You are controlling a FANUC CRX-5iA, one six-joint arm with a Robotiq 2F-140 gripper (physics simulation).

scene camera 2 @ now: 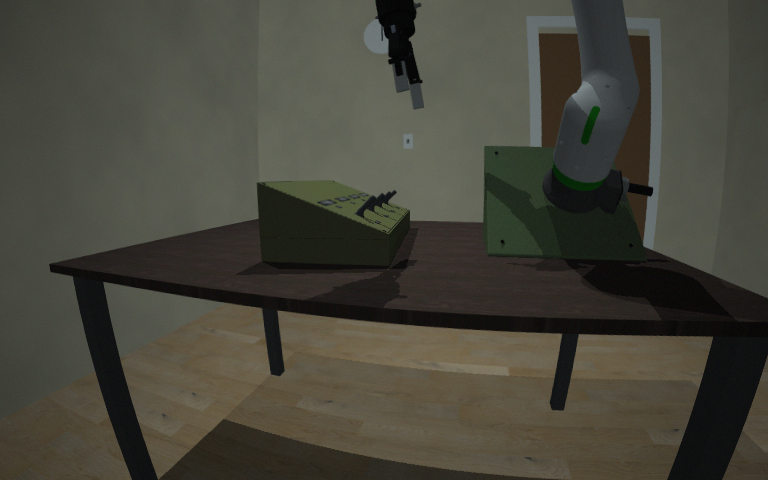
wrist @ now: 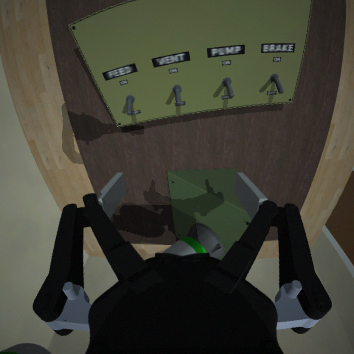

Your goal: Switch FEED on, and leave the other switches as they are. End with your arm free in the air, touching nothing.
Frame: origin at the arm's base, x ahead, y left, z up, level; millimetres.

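Seen in the pictures: gripper, fingertip midpoint: point(scene camera 2: 411, 100) point(wrist: 179, 182); arm's base, link origin: point(scene camera 2: 572, 189) point(wrist: 207, 239).
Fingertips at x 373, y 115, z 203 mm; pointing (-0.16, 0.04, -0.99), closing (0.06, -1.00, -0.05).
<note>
Pixels of each thing's top centre, then the offset from my fingertips to it. Level surfaces: height alone.
- FEED lever, top centre: point(scene camera 2: 366, 195) point(wrist: 126, 107) 53 mm ahead, 137 mm left, 217 mm down
- VENT lever, top centre: point(wrist: 176, 96) point(scene camera 2: 376, 192) 81 mm ahead, 21 mm left, 217 mm down
- PUMP lever, top centre: point(wrist: 230, 88) 109 mm ahead, 96 mm right, 217 mm down
- BRAKE lever, top centre: point(wrist: 281, 84) 138 mm ahead, 212 mm right, 217 mm down
- dark table, surface height: 344 mm down
The olive sloped switch box point(scene camera 2: 322, 237) point(wrist: 195, 30) stands on the table. In the wrist view its switches run FEED, VENT, PUMP, BRAKE from left to right, with an ON mark above each. The FEED lever point(wrist: 130, 103) is at the far left, then the VENT lever point(wrist: 177, 95), the PUMP lever point(wrist: 228, 87) and the BRAKE lever point(wrist: 276, 83). In the scene view the levers lean alike, towards the panel's low front edge. My gripper point(scene camera 2: 409, 94) point(wrist: 179, 182) is open and empty, high in the air above the box, touching nothing.
A green block point(scene camera 2: 521, 226) point(wrist: 200, 181) with a sloped side stands on the dark table point(scene camera 2: 186, 254) point(wrist: 150, 150), to the right of the switch box in the scene view. The thick grey arm link point(scene camera 2: 594, 124) hangs in front of it there.
</note>
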